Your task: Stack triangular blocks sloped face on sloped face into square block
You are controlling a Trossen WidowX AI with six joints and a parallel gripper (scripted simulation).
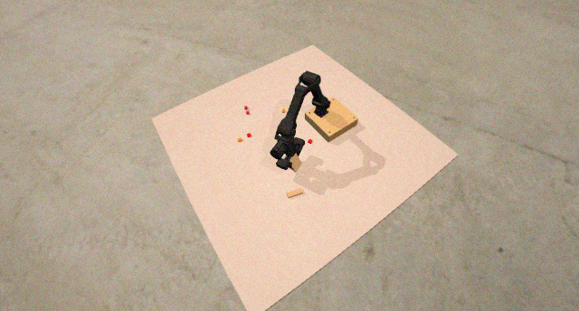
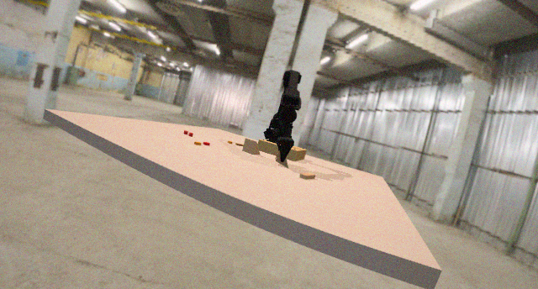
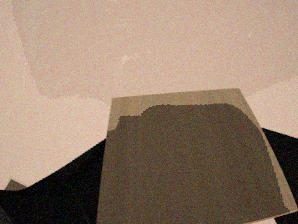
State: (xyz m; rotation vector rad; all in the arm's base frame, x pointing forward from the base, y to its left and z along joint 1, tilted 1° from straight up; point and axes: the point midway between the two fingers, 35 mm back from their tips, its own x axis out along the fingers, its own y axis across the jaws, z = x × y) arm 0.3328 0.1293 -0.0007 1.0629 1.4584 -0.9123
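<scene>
The flat wooden piece lies 13 cm to the left of my gripper tip, 10 cm ahead of it and 1 cm below it.
</scene>
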